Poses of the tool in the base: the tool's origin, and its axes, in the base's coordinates. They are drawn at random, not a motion.
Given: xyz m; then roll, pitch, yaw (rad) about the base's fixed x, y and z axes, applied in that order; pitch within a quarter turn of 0, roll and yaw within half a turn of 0.
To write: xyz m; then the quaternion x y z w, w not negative. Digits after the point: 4 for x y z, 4 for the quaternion.
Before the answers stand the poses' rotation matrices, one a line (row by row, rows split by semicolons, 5 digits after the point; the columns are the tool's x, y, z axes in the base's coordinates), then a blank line. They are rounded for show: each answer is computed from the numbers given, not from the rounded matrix.
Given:
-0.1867 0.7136 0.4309 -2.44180 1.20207 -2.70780
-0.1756 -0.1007 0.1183 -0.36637 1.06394 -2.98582
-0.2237 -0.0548 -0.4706 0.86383 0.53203 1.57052
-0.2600 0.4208 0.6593 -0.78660 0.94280 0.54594
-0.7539 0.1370 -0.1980 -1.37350 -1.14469 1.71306
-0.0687 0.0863 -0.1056 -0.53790 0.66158 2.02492
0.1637 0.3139 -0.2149 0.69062 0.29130 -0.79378
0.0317 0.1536 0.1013 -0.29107 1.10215 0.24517
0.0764 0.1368 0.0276 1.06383 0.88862 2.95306
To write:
-0.32704 0.22359 0.91818; -0.15149 0.94664 -0.28449; -0.93279 -0.23214 -0.27572
-0.47955 0.45425 -0.75079; -0.07531 -0.87374 -0.48053; -0.87427 -0.17390 0.45322
0.00024 -0.64942 0.76043; 0.86178 0.38589 0.32929; -0.50728 0.65524 0.55975
0.50212 -0.85631 0.12085; 0.30506 0.30614 0.90179; -0.80921 -0.41594 0.41494
-0.05860 -0.32064 -0.94539; 0.40915 0.85610 -0.31572; 0.91058 -0.40531 0.08102
-0.34612 -0.63367 -0.69185; 0.70905 -0.65959 0.24938; -0.61436 -0.40424 0.67760
0.67162 0.67790 -0.29897; -0.68297 0.41004 -0.60450; -0.28720 0.61018 0.73838
0.43817 -0.48089 0.75944; 0.10963 0.86715 0.48584; -0.89218 -0.12962 0.43268
-0.61931 -0.75755 -0.20634; 0.11816 -0.34975 0.92936; -0.77620 0.55118 0.30612

-0.1867 0.7136 0.4309 0.0226 0.7983 -0.1618 0.5796
-0.1756 -0.1007 0.1183 0.4850 0.1953 -0.8376 0.1581
-0.2237 -0.0548 -0.4706 0.1168 0.4544 0.5417 0.6975
-0.2600 0.4208 0.6593 -0.4419 0.3119 0.3894 0.7455
-0.7539 0.1370 -0.1980 -0.0327 -0.6771 0.2662 0.6853
-0.0687 0.0863 -0.1056 -0.3987 -0.0473 0.8190 0.4098
0.1637 0.3139 -0.2149 0.3617 -0.0035 -0.4052 0.8396
0.0317 0.1536 0.1013 -0.1860 0.4991 0.1784 0.8273
0.0764 0.1368 0.0276 -0.3257 0.4908 0.7542 0.2903

